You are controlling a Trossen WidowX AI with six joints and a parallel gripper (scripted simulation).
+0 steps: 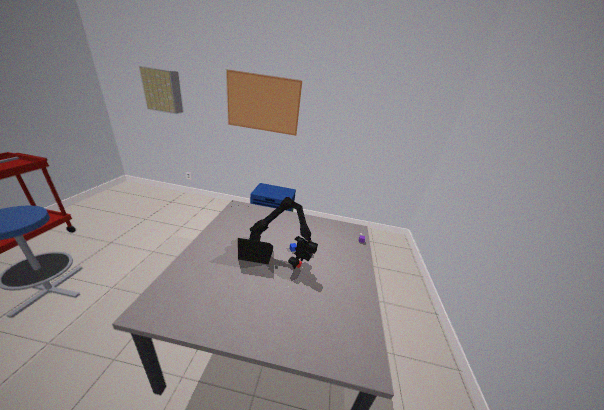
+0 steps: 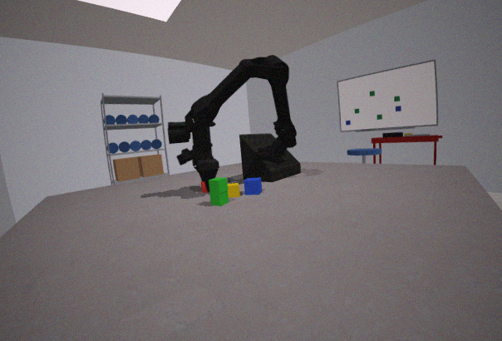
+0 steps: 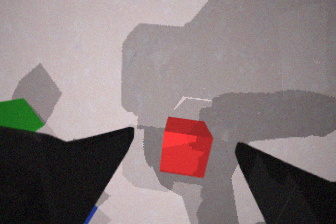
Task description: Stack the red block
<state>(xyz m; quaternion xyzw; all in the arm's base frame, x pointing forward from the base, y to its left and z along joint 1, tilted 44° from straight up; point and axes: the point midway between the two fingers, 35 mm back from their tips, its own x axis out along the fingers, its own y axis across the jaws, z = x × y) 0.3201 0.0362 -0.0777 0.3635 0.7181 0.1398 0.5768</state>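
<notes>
Now: the yellow block 130 mm to the left of my gripper tip, 10 mm behind it and 10 mm above it. Round my gripper tip: purple block 450 mm ahead, 440 mm to the left, 10 mm above; then red block 10 mm above; then blue block 150 mm to the left, 70 mm behind, 10 mm above.
</notes>
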